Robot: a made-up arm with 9 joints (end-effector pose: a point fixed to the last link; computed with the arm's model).
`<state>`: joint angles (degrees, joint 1 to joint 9).
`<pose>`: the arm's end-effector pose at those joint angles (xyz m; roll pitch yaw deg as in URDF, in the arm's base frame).
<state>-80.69 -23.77 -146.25 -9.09 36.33 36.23 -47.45 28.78 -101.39</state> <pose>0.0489 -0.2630 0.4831 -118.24 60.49 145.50</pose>
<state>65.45 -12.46 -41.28 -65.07 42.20 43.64 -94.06 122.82 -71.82</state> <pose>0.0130 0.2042 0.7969 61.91 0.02 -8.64</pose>
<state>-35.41 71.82 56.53 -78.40 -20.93 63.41 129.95 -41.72 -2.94</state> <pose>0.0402 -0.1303 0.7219 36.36 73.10 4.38</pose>
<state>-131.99 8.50 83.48 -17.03 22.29 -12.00 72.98 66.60 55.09</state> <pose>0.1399 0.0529 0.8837 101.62 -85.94 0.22</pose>
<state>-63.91 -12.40 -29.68 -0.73 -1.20 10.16 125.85 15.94 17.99</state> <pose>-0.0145 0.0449 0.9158 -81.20 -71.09 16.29</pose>
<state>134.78 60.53 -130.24 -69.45 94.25 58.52 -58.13 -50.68 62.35</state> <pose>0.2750 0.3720 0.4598 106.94 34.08 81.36</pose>
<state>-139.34 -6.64 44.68 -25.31 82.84 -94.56 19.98 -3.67 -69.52</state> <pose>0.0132 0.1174 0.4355 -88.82 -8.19 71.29</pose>
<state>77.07 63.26 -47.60 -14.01 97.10 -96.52 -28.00 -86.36 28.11</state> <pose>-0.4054 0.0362 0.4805 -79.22 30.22 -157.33</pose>
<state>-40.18 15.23 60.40 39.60 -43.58 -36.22 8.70 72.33 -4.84</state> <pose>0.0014 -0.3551 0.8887 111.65 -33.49 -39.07</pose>
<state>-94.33 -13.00 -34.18 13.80 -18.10 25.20 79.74 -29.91 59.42</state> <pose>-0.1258 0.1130 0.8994 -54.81 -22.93 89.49</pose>
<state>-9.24 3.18 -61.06 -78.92 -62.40 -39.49 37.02 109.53 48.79</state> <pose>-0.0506 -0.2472 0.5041 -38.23 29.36 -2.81</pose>
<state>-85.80 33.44 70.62 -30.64 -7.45 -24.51 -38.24 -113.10 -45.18</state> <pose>-0.0032 -0.0423 0.6939 -90.42 27.05 107.19</pose>
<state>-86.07 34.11 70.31 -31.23 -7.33 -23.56 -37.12 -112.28 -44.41</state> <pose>-0.0036 -0.0421 0.6952 -89.24 27.36 106.96</pose>
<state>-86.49 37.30 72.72 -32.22 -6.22 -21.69 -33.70 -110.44 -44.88</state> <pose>-0.0036 -0.0433 0.7025 -86.57 23.19 105.77</pose>
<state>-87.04 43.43 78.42 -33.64 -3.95 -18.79 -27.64 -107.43 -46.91</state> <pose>-0.0020 -0.0487 0.7169 -81.46 14.00 103.68</pose>
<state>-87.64 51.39 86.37 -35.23 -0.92 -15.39 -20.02 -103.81 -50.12</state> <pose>0.0032 -0.0608 0.7337 -73.84 2.29 101.10</pose>
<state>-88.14 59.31 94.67 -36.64 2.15 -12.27 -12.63 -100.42 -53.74</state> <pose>0.0115 -0.0776 0.7460 -65.16 -8.49 98.48</pose>
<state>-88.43 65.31 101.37 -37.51 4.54 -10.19 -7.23 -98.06 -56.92</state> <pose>0.0195 -0.0924 0.7510 -58.02 -16.03 96.38</pose>
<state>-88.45 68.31 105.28 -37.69 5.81 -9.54 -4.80 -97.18 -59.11</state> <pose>0.0240 -0.1002 0.7513 -54.55 -19.95 95.11</pose>
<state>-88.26 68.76 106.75 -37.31 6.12 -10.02 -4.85 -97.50 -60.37</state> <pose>0.0250 -0.1018 0.7504 -54.41 -21.33 94.51</pose>
